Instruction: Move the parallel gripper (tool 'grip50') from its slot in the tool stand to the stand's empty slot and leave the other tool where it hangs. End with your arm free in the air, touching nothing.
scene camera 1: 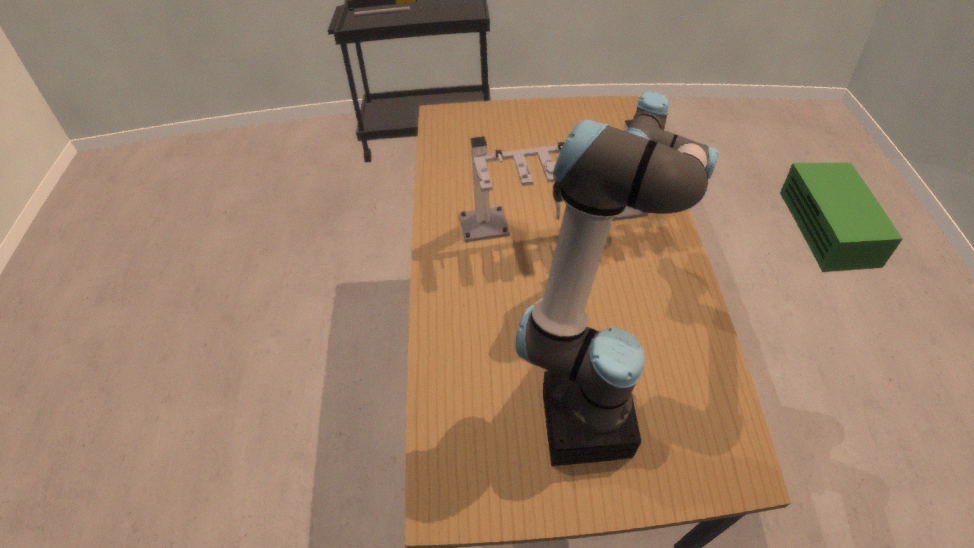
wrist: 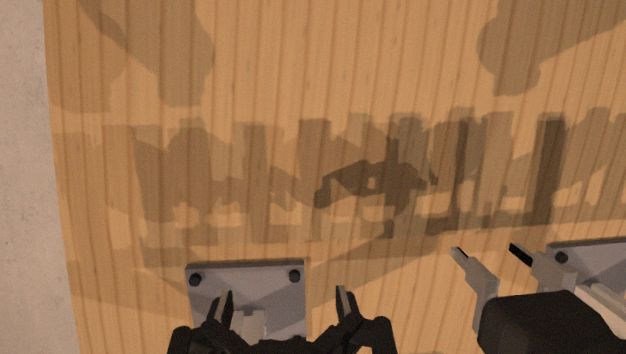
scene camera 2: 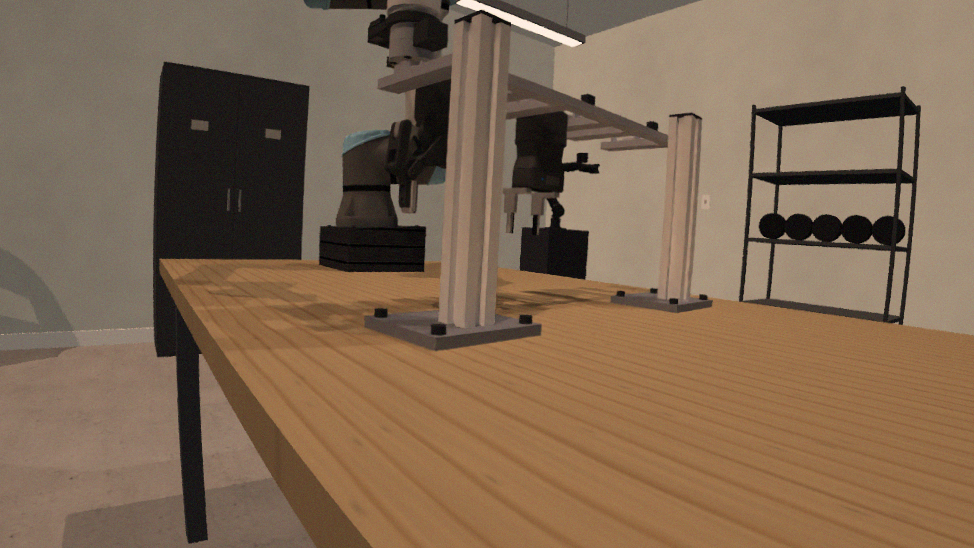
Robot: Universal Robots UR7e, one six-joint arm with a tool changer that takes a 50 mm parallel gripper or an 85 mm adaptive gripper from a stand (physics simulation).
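Seen in the pictures: hand, its tool point: (scene camera 2: pixel 411 63); arm's base, origin of its link: (scene camera 1: pixel 598 402) (scene camera 2: pixel 367 226).
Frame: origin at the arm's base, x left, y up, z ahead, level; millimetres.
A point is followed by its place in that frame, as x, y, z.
Note:
The arm's bare tool flange (scene camera 2: pixel 403 46) @[-124, 243, 587] is low over the adaptive gripper's slot; whether it touches is unclear. The adaptive gripper (scene camera 2: pixel 407 197) (wrist: pixel 285 294) hangs in the stand with fingers wide open; the arm hides it in scene camera 1. The parallel gripper (scene camera 2: pixel 523 228) (wrist: pixel 487 250) hangs one slot over, fingers apart with nothing between. In scene camera 1 it is mostly behind the arm. The stand's empty slot lies at the far end from the adaptive gripper, beside a grey prong (scene camera 1: pixel 523 170) @[207, 178, 586]. No gripper is seen mounted on the arm.
The stand has two upright posts (scene camera 2: pixel 474 204) @[-118, 26, 810] (scene camera 2: pixel 679 211) @[318, 53, 680] on bolted foot plates (scene camera 2: pixel 497 331) @[-93, -94, 824] (scene camera 1: pixel 484 231) @[325, -92, 609], joined by a crossbar. The arm's base (scene camera 1: pixel 592 446) @[14, 1, -110] stands on the wooden table (scene camera 1: pixel 463 381) @[330, -104, 92]. A black cart (scene camera 1: pixel 415 27), a green box (scene camera 1: pixel 844 204) and a shelf unit (scene camera 2: pixel 749 204) stand away from the table.

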